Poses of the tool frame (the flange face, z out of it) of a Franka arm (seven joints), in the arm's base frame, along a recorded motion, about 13 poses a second.
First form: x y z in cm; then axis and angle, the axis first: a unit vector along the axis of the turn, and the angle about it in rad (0 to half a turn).
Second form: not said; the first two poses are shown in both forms.
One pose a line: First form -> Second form
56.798, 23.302, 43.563, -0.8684, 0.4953, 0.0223, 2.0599 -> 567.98, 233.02, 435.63, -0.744, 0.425, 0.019, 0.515
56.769, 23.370, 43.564, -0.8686, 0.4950, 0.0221, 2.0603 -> 567.69, 233.70, 435.64, -0.745, 0.424, 0.019, 0.515
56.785, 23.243, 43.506, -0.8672, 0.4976, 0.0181, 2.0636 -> 567.85, 232.43, 435.06, -0.744, 0.427, 0.016, 0.513
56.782, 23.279, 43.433, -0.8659, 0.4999, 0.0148, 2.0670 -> 567.82, 232.79, 434.33, -0.744, 0.429, 0.013, 0.512
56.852, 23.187, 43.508, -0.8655, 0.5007, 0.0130, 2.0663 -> 568.52, 231.87, 435.08, -0.743, 0.430, 0.011, 0.512
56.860, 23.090, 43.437, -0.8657, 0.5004, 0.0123, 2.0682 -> 568.60, 230.90, 434.37, -0.744, 0.430, 0.011, 0.511
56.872, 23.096, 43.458, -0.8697, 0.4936, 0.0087, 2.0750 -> 568.72, 230.96, 434.58, -0.749, 0.425, 0.007, 0.508
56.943, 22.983, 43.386, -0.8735, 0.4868, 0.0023, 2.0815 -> 569.43, 229.83, 433.86, -0.754, 0.420, 0.002, 0.506
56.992, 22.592, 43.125, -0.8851, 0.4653, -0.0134, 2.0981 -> 569.92, 225.92, 431.25, -0.767, 0.403, -0.012, 0.498
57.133, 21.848, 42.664, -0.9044, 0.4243, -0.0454, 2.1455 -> 571.33, 218.48, 426.64, -0.795, 0.373, -0.040, 0.478
